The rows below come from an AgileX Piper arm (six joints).
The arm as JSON. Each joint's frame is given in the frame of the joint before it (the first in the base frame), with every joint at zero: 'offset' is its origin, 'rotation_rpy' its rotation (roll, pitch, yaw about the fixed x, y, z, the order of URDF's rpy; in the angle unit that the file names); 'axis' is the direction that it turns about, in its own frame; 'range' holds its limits. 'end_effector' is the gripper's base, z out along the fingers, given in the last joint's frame.
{
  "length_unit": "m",
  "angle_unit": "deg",
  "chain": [
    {
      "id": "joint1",
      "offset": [
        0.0,
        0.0,
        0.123
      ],
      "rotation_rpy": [
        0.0,
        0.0,
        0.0
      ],
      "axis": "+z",
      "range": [
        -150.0,
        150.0
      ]
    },
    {
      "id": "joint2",
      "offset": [
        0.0,
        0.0,
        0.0
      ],
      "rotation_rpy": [
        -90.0,
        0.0,
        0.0
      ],
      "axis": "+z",
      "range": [
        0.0,
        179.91
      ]
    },
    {
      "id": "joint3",
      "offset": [
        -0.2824,
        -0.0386,
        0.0
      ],
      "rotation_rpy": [
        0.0,
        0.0,
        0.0
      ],
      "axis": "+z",
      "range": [
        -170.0,
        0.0
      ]
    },
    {
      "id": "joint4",
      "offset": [
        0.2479,
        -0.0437,
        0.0
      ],
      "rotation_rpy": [
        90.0,
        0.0,
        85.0
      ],
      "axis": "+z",
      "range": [
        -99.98,
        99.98
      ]
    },
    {
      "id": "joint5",
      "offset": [
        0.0,
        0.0,
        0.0
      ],
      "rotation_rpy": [
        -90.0,
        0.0,
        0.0
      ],
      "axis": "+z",
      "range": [
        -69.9,
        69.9
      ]
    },
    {
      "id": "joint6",
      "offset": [
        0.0,
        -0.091,
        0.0
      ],
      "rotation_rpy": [
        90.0,
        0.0,
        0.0
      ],
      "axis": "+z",
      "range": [
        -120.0,
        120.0
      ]
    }
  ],
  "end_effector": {
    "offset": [
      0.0,
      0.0,
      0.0
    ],
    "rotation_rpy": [
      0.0,
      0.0,
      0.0
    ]
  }
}
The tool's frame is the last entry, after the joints.
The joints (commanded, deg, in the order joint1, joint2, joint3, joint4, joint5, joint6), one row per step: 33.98 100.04 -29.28 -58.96 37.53 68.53; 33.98 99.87 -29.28 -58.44 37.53 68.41; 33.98 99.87 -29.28 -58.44 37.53 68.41; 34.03 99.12 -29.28 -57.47 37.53 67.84; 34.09 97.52 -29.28 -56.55 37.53 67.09; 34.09 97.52 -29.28 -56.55 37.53 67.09; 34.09 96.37 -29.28 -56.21 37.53 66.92; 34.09 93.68 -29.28 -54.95 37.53 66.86; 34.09 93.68 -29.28 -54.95 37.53 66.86; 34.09 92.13 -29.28 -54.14 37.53 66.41; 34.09 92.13 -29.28 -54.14 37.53 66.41; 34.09 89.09 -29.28 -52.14 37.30 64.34; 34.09 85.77 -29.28 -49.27 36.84 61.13; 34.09 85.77 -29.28 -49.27 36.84 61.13; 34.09 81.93 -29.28 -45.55 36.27 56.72; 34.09 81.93 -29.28 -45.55 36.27 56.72
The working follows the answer.
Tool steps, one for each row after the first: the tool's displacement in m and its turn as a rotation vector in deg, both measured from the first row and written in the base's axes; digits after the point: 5 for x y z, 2 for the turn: -0.00041 0.00004 0.00046 0.23 0.03 -0.37; -0.00041 0.00004 0.00046 0.23 0.03 -0.37; -0.00109 0.00040 0.00291 0.81 -0.13 -0.71; -0.00154 0.00096 0.00854 1.80 -0.93 -0.83; -0.00154 0.00096 0.00854 1.80 -0.93 -0.83; -0.00159 0.00114 0.01268 2.52 -1.73 -0.98; -0.00238 0.00144 0.02218 4.52 -3.59 -2.02; -0.00238 0.00144 0.02218 4.52 -3.59 -2.02; -0.00306 0.00153 0.02759 5.57 -4.48 -2.32; -0.00306 0.00153 0.02759 5.57 -4.48 -2.32; -0.00498 0.00190 0.03786 7.63 -5.68 -2.12; -0.00799 0.00251 0.04860 10.07 -6.52 -1.47; -0.00799 0.00251 0.04860 10.07 -6.52 -1.47; -0.01226 0.00315 0.06070 12.92 -7.27 -0.27; -0.01226 0.00315 0.06070 12.92 -7.27 -0.27
Tool pose at each row, in the base's axes (x y z in m, rotation vector in deg; rounded; the steps above come from the unrounded poses): 0.20380 0.08008 0.09715 -24.34 157.97 -39.31; 0.20339 0.08012 0.09761 -23.80 158.20 -39.07; 0.20339 0.08012 0.09761 -23.80 158.20 -39.07; 0.20271 0.08049 0.10007 -23.14 158.31 -38.35; 0.20226 0.08104 0.10569 -22.41 157.82 -37.01; 0.20226 0.08104 0.10569 -22.41 157.82 -37.01; 0.20221 0.08122 0.10984 -21.70 157.27 -36.07; 0.20142 0.08152 0.11934 -19.07 156.28 -33.60; 0.20142 0.08152 0.11934 -19.07 156.28 -33.60; 0.20074 0.08161 0.12475 -18.07 155.73 -32.24; 0.20074 0.08161 0.12475 -18.07 155.73 -32.24; 0.19881 0.08198 0.13501 -17.40 154.84 -29.41; 0.19581 0.08259 0.14575 -17.37 154.13 -25.98; 0.19581 0.08259 0.14575 -17.37 154.13 -25.98; 0.19154 0.08323 0.15785 -18.02 153.28 -21.89; 0.19154 0.08323 0.15785 -18.02 153.28 -21.89

